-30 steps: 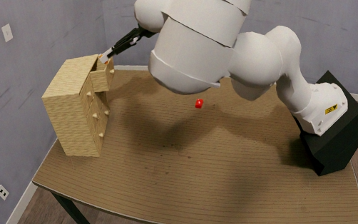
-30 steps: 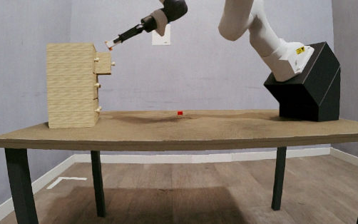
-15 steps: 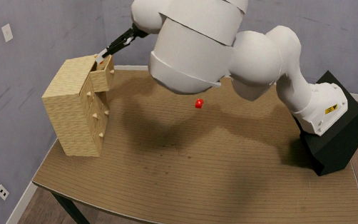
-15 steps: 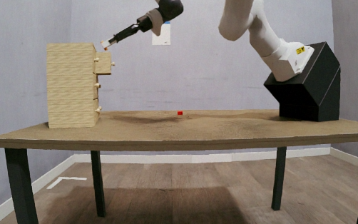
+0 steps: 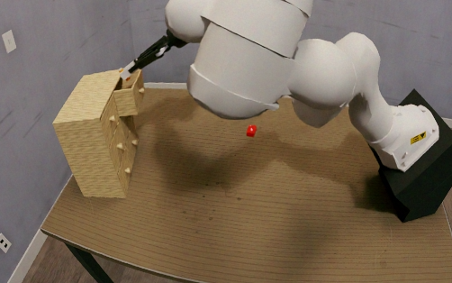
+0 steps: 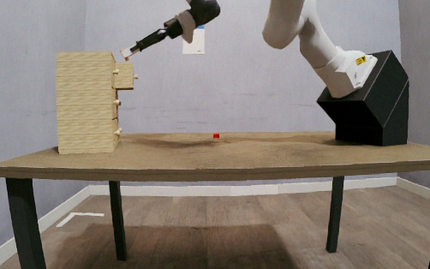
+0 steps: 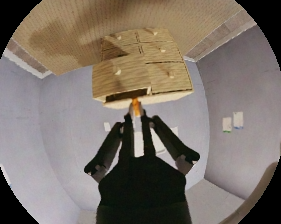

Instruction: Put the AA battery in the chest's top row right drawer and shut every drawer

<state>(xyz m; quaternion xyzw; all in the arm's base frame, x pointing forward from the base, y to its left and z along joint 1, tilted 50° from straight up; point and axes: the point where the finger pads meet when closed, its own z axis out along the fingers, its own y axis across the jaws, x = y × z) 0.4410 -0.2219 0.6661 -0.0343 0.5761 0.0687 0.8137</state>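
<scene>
My gripper is now 2 cm short of the AA battery, 1 cm to the right of it and 1 cm above it. Round my hand: small red block: 34 cm behind, 20 cm to the right, 35 cm below.
</scene>
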